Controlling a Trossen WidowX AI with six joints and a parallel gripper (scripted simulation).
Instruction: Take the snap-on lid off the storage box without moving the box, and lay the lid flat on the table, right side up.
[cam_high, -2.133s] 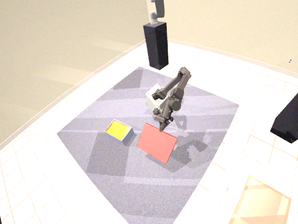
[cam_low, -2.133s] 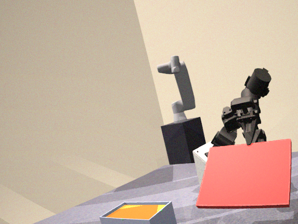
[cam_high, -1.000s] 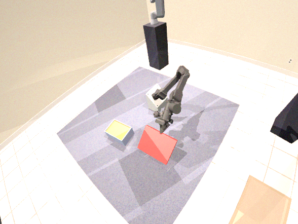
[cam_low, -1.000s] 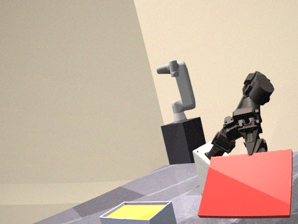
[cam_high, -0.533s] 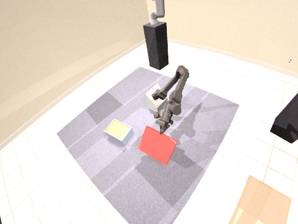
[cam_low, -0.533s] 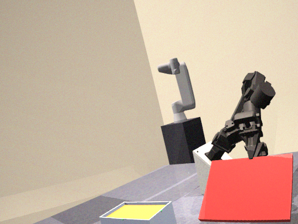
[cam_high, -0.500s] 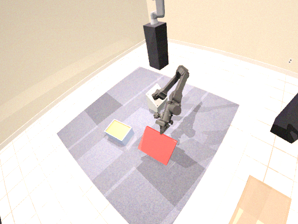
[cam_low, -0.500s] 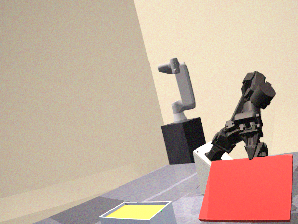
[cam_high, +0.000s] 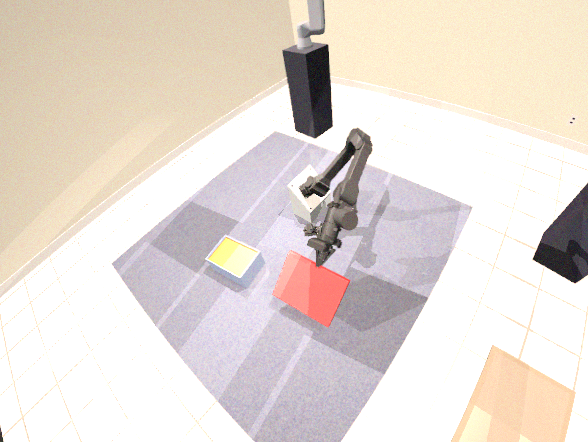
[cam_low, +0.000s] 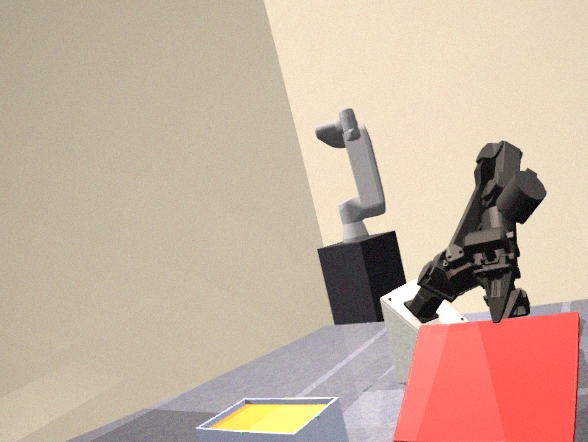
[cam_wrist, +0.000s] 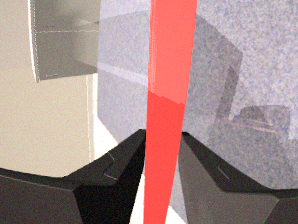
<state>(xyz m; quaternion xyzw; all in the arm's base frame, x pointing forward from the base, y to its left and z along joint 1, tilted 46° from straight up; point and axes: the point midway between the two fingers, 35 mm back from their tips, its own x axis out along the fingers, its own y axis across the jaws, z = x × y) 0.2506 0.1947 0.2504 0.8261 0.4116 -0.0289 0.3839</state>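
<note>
The red lid lies 60 mm ahead of my gripper tip, 50 mm below it and 10 mm to the left of it. Also, from my gripper tip: grey storage box (340 mm to the right, 160 mm ahead, 130 mm below).
</note>
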